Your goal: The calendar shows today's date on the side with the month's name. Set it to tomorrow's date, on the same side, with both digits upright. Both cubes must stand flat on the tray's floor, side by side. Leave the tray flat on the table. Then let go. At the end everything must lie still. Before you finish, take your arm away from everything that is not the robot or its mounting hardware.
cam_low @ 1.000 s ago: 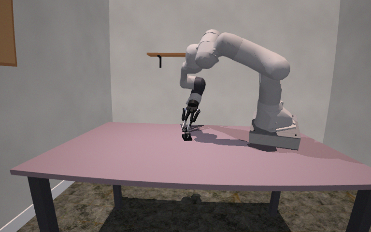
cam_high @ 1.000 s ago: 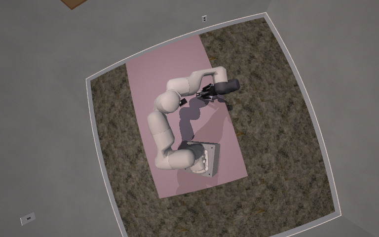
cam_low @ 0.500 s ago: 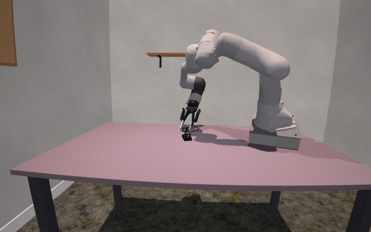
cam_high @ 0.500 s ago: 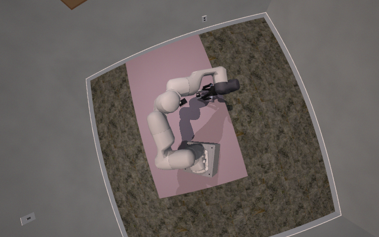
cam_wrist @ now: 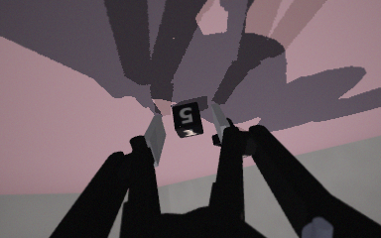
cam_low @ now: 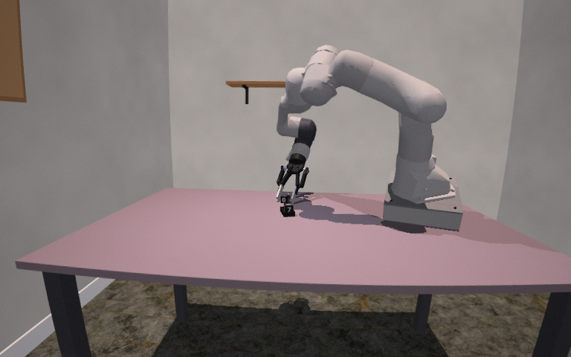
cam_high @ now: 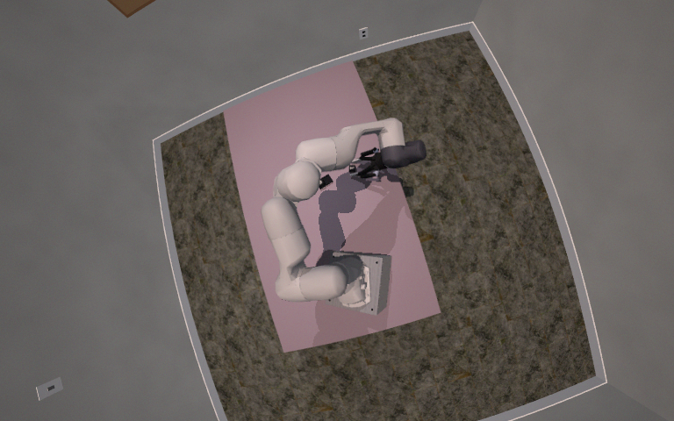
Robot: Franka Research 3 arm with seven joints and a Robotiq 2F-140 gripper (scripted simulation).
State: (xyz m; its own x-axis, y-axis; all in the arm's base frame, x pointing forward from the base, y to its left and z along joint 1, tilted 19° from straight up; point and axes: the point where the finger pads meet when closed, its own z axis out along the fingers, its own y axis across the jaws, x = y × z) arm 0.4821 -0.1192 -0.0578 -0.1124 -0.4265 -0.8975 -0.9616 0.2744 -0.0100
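Now: the black digit cube 2 cm to the left of my hand and 2 cm below it. Round my hand: black calendar tray (17 cm to the left, 3 cm below, 2 cm behind).
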